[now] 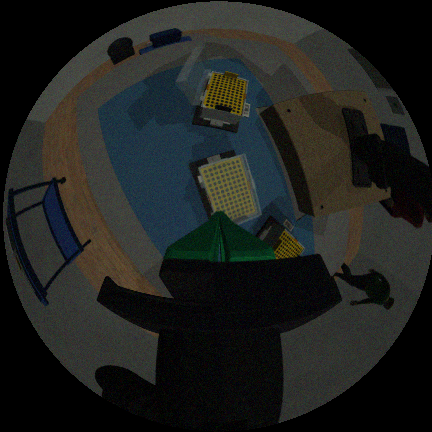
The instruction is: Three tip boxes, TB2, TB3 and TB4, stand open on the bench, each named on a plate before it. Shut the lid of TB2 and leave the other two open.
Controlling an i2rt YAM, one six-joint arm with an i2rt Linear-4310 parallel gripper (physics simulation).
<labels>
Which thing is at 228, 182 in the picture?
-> A clear lid.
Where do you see a clear lid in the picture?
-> At 192, 78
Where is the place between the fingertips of the gripper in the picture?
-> At 218, 216
</labels>
